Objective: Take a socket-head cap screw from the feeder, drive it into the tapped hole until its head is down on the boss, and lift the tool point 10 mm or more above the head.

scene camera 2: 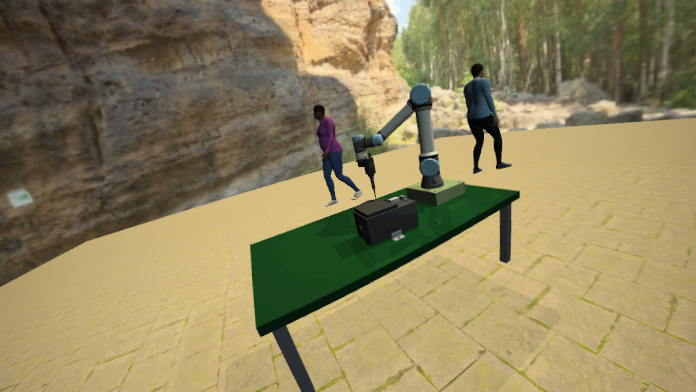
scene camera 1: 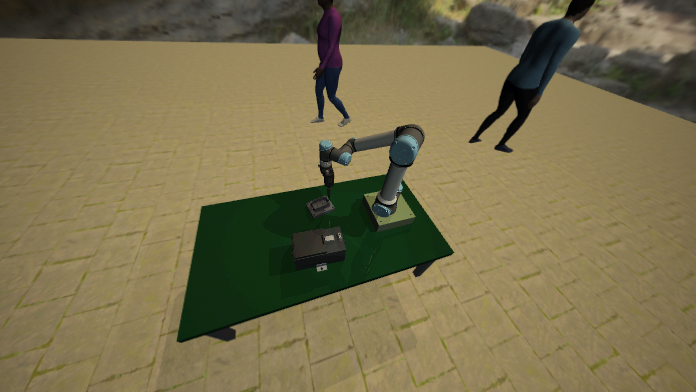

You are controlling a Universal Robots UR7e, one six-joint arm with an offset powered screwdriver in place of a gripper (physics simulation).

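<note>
My screwdriver point(scene camera 1: 329, 193) point(scene camera 2: 373, 188) points down, with its thin tip at the back right corner of the small grey part point(scene camera 1: 314, 212) in the scene camera 1 view. Whether the tip touches a boss there, and whether a screw is on it, is too small to tell. The grey part has a raised rim around a hollow; in the scene camera 2 view it is hidden behind the feeder. The black box-shaped feeder point(scene camera 1: 307, 245) point(scene camera 2: 390, 225) stands nearer the table's front edge, with a light patch on its top. The tapped hole and screws cannot be made out.
The green table point(scene camera 1: 225, 270) point(scene camera 2: 295, 270) carries everything. The arm stands on a pale green base block point(scene camera 1: 395, 223) point(scene camera 2: 450, 193) at the right. A small metal bracket point(scene camera 1: 321, 268) point(scene camera 2: 398, 235) sits at the feeder's front. Two people point(scene camera 1: 330, 40) point(scene camera 1: 540, 55) point(scene camera 2: 327, 135) point(scene camera 2: 479, 97) are beyond the table.
</note>
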